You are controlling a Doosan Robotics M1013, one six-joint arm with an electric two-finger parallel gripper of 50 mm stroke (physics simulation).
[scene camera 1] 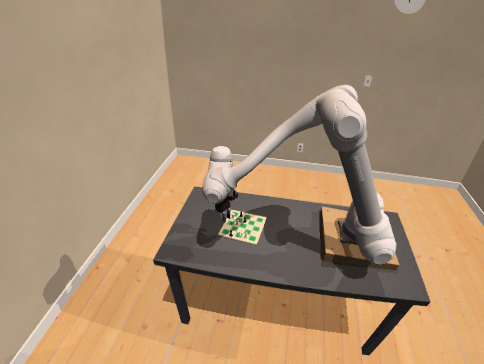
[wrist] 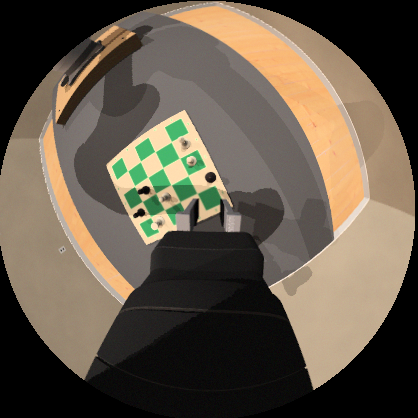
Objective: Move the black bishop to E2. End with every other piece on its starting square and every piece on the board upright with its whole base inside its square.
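Places are measured from the arm's base along level axes (x down, y ahead, z right), in millimetres.
Pixels of known places: gripper, fingertip midpoint: (scene camera 1: 226, 219) (wrist: 209, 206); arm's base, link origin: (scene camera 1: 354, 234).
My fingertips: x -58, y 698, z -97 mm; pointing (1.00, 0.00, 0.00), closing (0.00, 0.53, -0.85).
Observation:
Ahead of a thing's pixels: the offset from my fingertips to its top centre. Level surfaces: height alone.
The green and cream board {dx +95, dy -78, dz +71 mm} (scene camera 1: 253, 238) (wrist: 160, 178) lies on the table. My gripper (scene camera 1: 224, 217) (wrist: 209, 206) is open and empty, above the board's edge. One black piece {dx +51, dy -29, dz -18 mm} (scene camera 1: 231, 233) (wrist: 210, 177) stands upright on a cream edge square, apart from the fingers. Two other black pieces {dx +63, dy -81, dz +107 mm} (wrist: 144, 190) {dx +63, dy -49, dz +148 mm} (wrist: 139, 213) stand near the opposite edge in the wrist view. White pieces {dx +51, dy -110, dz -12 mm} (wrist: 185, 143) {dx +63, dy -74, dz -4 mm} (wrist: 191, 161) stand near the first black one; two more white pieces {dx +63, dy -43, dz +77 mm} (wrist: 166, 198) {dx +62, dy -9, dz +119 mm} (wrist: 158, 223) stand near the black pair. The shapes are too small to tell surely which is the bishop; square labels are unreadable.
The dark table {dx +101 mm} (scene camera 1: 295, 250) (wrist: 200, 100) carries the board on one side and the arm's wooden base plate (scene camera 1: 332, 250) (wrist: 95, 75) on the other. The arm's shadow falls across part of the board and table. A wall stands behind the table.

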